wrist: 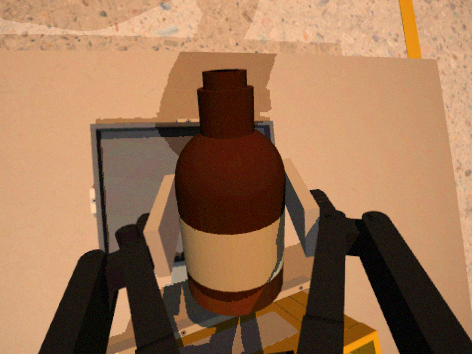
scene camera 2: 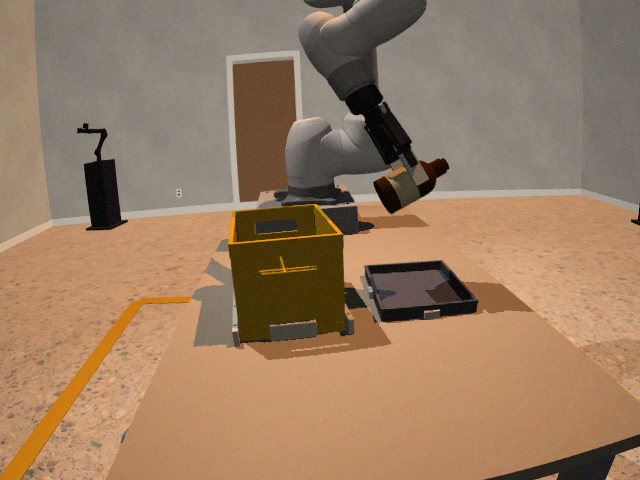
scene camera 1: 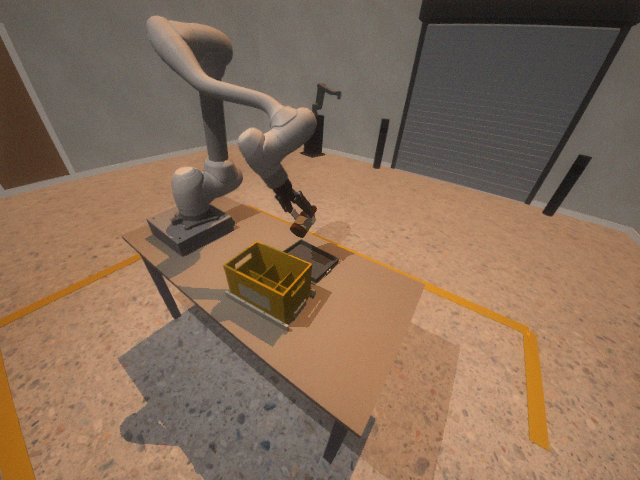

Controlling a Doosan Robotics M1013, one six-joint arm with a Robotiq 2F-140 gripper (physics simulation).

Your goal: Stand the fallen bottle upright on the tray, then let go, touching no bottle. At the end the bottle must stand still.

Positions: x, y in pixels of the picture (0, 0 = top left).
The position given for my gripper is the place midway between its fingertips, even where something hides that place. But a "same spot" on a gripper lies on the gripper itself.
My gripper shows in the wrist view [230, 185], in scene camera 2 and in scene camera 1. One and the same spot on my gripper: [scene camera 2: 391, 134] is [scene camera 1: 304, 206].
